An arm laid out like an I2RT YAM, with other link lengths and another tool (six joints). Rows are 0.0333 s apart.
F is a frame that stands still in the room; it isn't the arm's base.
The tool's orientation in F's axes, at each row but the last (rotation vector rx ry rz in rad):
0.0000, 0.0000, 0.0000
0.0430, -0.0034, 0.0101
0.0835, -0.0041, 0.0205
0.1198, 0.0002, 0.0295
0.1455, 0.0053, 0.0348
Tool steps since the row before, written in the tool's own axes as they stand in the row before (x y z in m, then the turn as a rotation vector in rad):
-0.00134, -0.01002, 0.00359, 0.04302, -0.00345, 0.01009
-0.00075, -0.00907, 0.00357, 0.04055, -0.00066, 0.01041
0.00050, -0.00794, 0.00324, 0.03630, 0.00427, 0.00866
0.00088, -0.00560, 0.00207, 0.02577, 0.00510, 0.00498
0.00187, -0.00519, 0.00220, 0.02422, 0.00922, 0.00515
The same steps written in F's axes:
-0.00134, -0.01002, 0.00359, 0.04302, -0.00345, 0.01009
-0.00067, -0.00922, 0.00317, 0.04052, -0.00070, 0.01052
0.00065, -0.00817, 0.00257, 0.03618, 0.00427, 0.00917
0.00105, -0.00578, 0.00139, 0.02562, 0.00522, 0.00559
0.00206, -0.00539, 0.00142, 0.02393, 0.00922, 0.00637

